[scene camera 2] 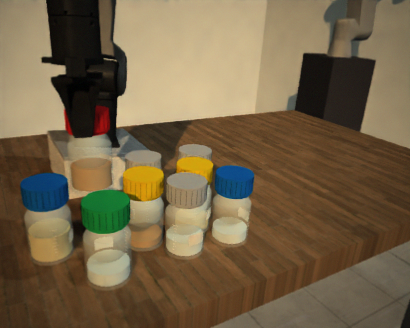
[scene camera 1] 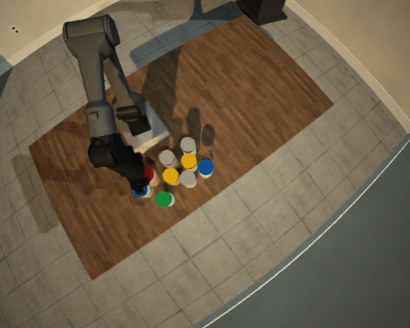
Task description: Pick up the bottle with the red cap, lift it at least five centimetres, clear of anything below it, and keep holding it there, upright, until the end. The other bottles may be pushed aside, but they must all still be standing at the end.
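Note:
The red-capped bottle [scene camera 1: 149, 174] [scene camera 2: 91, 160] is upright and raised above the table, its underside level with the caps around it. My gripper [scene camera 1: 143, 181] [scene camera 2: 96, 131] is shut on it at the cap; one finger covers part of the cap. A blue-capped bottle [scene camera 1: 136, 193] [scene camera 2: 45, 215] stands beside it, partly under the gripper in the overhead view. A green-capped bottle [scene camera 1: 163, 199] [scene camera 2: 106, 240] stands at the front. Two yellow-capped bottles [scene camera 1: 170, 176] [scene camera 2: 143, 205], three grey-capped bottles [scene camera 1: 188, 179] [scene camera 2: 186, 212] and another blue-capped bottle [scene camera 1: 205, 167] [scene camera 2: 233, 205] stand upright to the right.
The wooden table [scene camera 1: 235, 100] [scene camera 2: 325, 175] carries the bottles; its near edge runs in front of them. A pale block [scene camera 1: 159, 129] [scene camera 2: 62, 152] lies under the arm's base, behind the held bottle. A dark pedestal [scene camera 1: 262, 11] [scene camera 2: 335, 90] stands beyond the table.

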